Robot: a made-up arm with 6 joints.
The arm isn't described. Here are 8 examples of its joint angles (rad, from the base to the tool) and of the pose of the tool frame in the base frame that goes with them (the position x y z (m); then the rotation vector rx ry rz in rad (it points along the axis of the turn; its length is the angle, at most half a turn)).
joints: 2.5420 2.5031 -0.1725 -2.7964 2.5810 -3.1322
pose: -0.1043 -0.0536 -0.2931 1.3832 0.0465 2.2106
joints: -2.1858 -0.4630 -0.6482 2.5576 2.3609 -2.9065
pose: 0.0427 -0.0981 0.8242 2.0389 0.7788 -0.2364
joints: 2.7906 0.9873 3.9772 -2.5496 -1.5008 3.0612
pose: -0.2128 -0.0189 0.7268 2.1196 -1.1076 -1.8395
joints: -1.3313 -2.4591 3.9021 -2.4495 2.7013 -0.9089
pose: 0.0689 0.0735 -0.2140 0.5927 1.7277 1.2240
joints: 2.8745 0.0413 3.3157 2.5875 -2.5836 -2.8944
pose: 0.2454 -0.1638 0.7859 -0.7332 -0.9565 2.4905
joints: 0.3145 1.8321 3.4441 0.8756 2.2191 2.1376
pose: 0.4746 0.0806 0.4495 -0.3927 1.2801 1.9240
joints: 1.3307 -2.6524 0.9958 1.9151 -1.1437 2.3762
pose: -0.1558 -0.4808 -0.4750 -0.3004 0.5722 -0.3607
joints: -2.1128 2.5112 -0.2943 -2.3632 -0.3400 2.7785
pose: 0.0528 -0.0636 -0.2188 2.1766 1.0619 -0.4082
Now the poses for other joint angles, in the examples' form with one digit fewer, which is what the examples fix.
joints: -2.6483 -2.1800 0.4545 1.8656 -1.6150 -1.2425
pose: 0.731 0.357 0.013 1.194 2.042 0.695
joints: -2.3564 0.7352 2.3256 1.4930 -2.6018 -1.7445
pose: -0.206 -0.194 1.045 -0.160 1.760 0.925
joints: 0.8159 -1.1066 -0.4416 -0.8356 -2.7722 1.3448
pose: -0.106 -0.220 0.688 1.383 -0.650 -2.675
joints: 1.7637 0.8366 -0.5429 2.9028 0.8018 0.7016
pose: -0.205 0.496 0.385 0.202 1.201 -1.110
